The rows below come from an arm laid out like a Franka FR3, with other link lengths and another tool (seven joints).
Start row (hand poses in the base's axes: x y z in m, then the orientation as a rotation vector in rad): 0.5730 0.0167 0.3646 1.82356 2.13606 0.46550
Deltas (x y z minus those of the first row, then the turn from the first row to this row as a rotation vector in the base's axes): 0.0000 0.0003 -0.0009 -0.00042 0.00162 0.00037; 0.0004 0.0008 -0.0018 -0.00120 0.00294 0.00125; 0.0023 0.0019 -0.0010 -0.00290 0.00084 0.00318; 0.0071 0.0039 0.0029 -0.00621 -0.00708 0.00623; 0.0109 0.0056 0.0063 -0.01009 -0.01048 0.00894; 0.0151 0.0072 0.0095 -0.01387 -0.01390 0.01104; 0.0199 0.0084 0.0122 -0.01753 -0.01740 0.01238; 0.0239 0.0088 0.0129 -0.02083 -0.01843 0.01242; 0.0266 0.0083 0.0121 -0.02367 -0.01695 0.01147; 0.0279 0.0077 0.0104 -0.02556 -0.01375 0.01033; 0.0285 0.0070 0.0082 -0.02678 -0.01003 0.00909; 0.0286 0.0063 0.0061 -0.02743 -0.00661 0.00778
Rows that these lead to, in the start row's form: 0.5730 0.0170 0.3637 1.82396 2.13743 0.46378; 0.5734 0.0175 0.3628 1.82348 2.13907 0.46201; 0.5753 0.0186 0.3636 1.81939 2.13939 0.46222; 0.5801 0.0206 0.3675 1.80977 2.13676 0.46557; 0.5839 0.0223 0.3709 1.80296 2.13667 0.46450; 0.5881 0.0239 0.3741 1.79679 2.13594 0.46342; 0.5929 0.0251 0.3768 1.79139 2.13442 0.46237; 0.5969 0.0255 0.3775 1.78897 2.13328 0.45944; 0.5996 0.0250 0.3767 1.78929 2.13287 0.45477; 0.6009 0.0244 0.3750 1.79134 2.13354 0.44976; 0.6015 0.0237 0.3728 1.79416 2.13455 0.44506; 0.6016 0.0230 0.3707 1.79717 2.13537 0.44123
